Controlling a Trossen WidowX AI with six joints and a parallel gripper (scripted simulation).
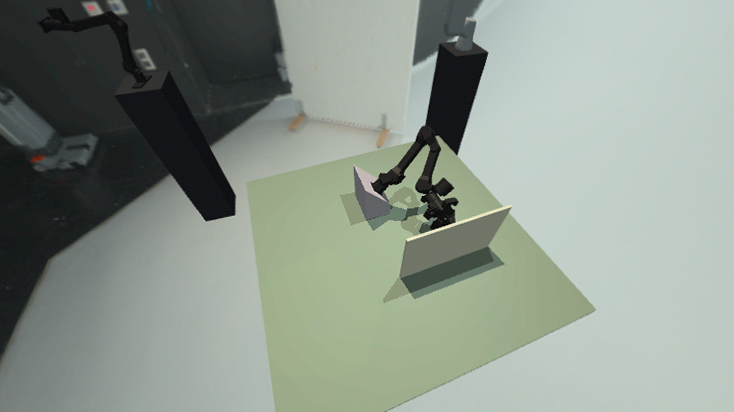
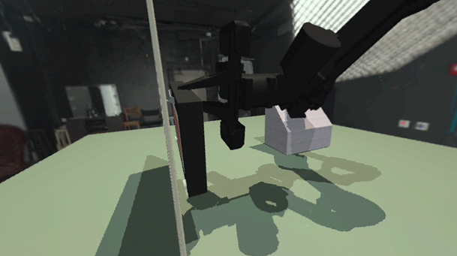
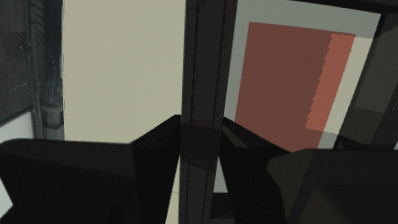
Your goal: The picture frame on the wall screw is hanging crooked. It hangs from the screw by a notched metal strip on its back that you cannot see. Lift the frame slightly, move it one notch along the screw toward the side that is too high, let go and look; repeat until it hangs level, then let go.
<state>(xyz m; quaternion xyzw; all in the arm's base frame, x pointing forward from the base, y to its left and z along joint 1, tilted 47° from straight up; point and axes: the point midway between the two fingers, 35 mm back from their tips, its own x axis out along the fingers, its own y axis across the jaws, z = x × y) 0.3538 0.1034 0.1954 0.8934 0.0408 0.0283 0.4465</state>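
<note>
Now: gripper tip 10 mm to the left of the picture frame and 50 mm above it. Also, from my gripper tip: wall panel (20 mm ahead, 60 mm below).
</note>
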